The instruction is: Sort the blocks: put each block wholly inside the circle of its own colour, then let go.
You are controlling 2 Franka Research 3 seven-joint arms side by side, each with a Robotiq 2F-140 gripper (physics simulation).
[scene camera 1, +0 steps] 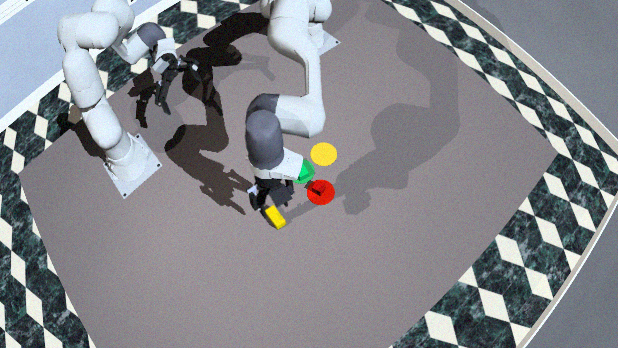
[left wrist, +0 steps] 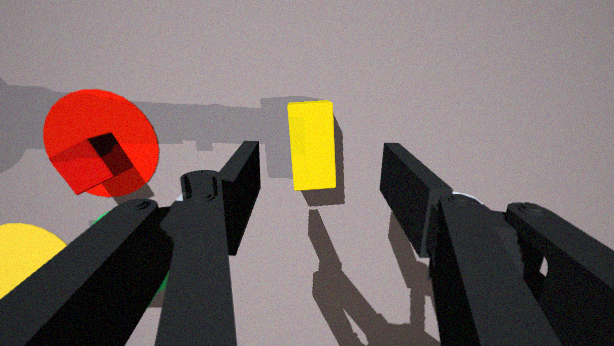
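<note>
The yellow block (scene camera 1: 275, 217) (left wrist: 312, 125) lies on the table, outside the circles. My left gripper (scene camera 1: 274, 204) (left wrist: 320, 165) is open above it, its fingers apart on either side of the block in the left wrist view. The red block (scene camera 1: 320, 187) (left wrist: 87, 167) stands on the red circle (scene camera 1: 325, 199) (left wrist: 95, 107), partly in shadow; whether it is wholly inside I cannot tell. The green block (scene camera 1: 304, 173) is on the green circle (scene camera 1: 312, 170), partly hidden by the left arm. The yellow circle (scene camera 1: 323, 154) (left wrist: 25, 242) bears no block. My right gripper (scene camera 1: 182, 94) is open and empty, far from the blocks.
The left arm (scene camera 1: 314, 100) reaches over the table (scene camera 1: 225, 280) from the top. The right arm (scene camera 1: 85, 80) stands at the upper left. Arm shadows fall across the table. A checkered floor border (scene camera 1: 510, 250) surrounds the table area.
</note>
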